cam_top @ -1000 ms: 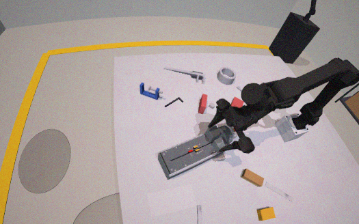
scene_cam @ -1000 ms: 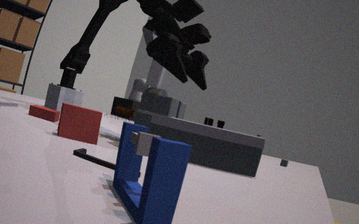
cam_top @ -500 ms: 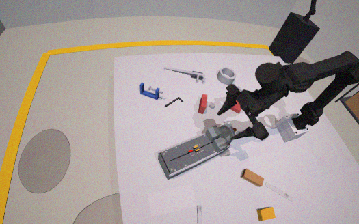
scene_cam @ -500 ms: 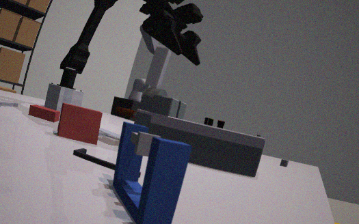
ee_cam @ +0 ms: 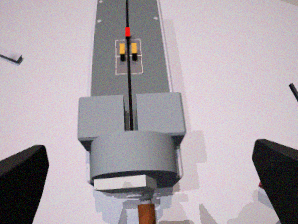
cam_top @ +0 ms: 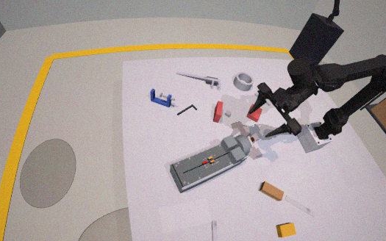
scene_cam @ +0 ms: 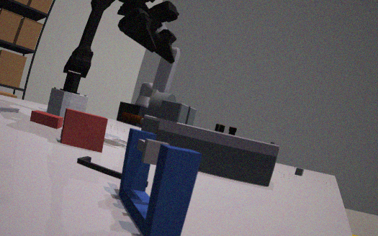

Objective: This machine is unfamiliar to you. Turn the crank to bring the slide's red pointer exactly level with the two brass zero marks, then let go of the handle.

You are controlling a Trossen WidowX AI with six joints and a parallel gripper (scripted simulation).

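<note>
Right now the crank handle is 40 mm behind my gripper tip, 10 mm to the right of it and 140 mm below it. Also, from my gripper tip: tan block 100 mm behind, 180 mm to the left, 190 mm below; red pointer 160 mm ahead, 70 mm to the left, 120 mm below; black hex key 160 mm ahead, 210 mm to the right, 200 mm below.
</note>
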